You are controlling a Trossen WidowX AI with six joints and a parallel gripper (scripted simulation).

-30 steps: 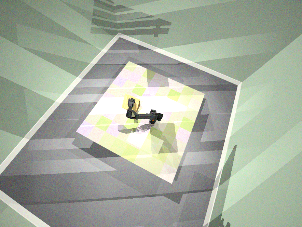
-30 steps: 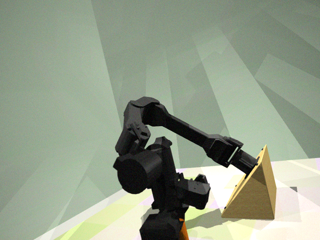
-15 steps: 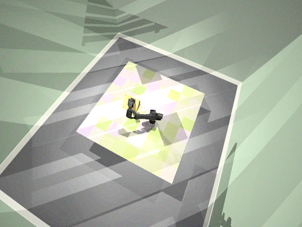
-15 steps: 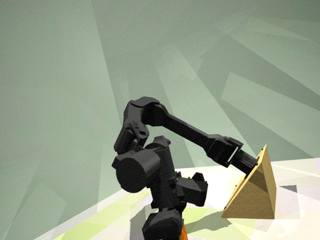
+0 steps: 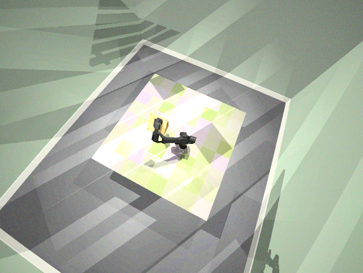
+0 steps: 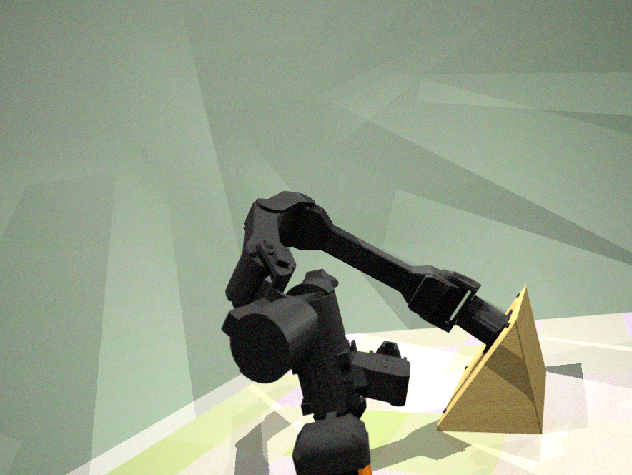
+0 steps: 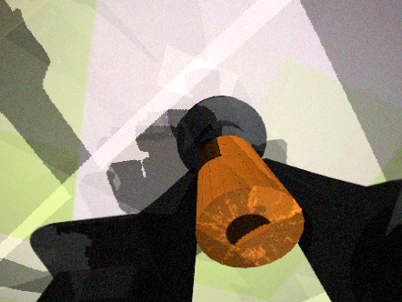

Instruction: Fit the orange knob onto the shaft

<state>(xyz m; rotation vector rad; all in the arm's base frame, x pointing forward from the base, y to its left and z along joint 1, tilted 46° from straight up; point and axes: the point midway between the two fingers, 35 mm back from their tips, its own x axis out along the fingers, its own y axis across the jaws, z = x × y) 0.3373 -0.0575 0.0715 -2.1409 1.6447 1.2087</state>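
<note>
The orange knob lies 2 cm above my gripper tip. From my gripper tip the other things lie so: dark round pedestal 4 cm below.
</note>
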